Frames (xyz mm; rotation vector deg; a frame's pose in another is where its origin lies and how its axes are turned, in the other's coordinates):
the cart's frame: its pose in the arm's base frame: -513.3 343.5 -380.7 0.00 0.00 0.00
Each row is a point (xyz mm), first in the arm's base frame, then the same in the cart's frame.
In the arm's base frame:
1: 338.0 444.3 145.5
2: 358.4 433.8 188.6
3: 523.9 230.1 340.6
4: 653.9 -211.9 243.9
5: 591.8 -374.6 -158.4
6: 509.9 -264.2 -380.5
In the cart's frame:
1: 851.3 100.8 526.2
2: 871.7 90.3 569.3
3: 1037.2 -113.4 721.3
4: 1167.2 -555.4 624.6
5: 1105.1 -718.1 222.3
6: 1023.2 -607.7 0.2

